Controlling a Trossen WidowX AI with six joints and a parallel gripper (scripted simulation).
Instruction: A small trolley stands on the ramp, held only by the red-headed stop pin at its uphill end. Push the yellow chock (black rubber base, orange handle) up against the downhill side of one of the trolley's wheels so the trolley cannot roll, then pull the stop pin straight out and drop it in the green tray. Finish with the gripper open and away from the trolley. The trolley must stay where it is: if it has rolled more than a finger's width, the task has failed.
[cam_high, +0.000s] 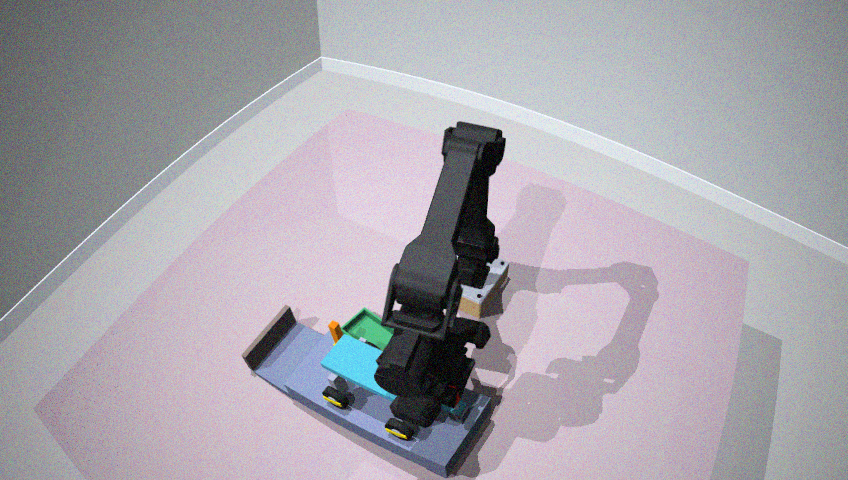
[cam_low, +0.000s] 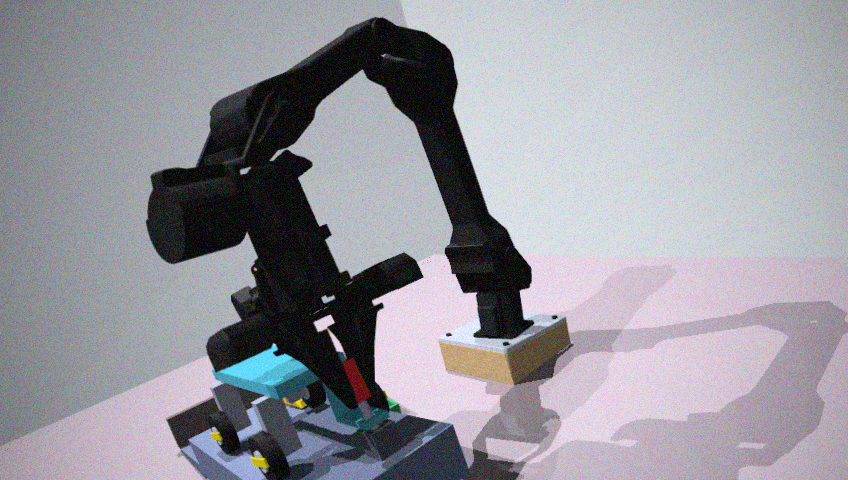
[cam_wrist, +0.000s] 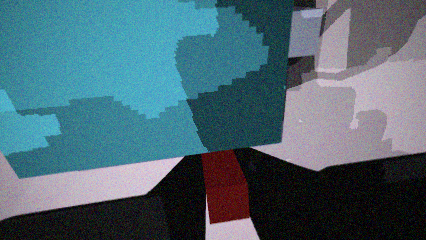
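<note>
Now: the yellow chock 80 mm behind my gripper tip, 220 mm to the right of it and 50 mm below it. Round my gripper tip: blue-grey ramp 120 mm to the right, 90 mm below; red-headed stop pin right at my gripper tip; trolley 120 mm to the right, 20 mm below.
</note>
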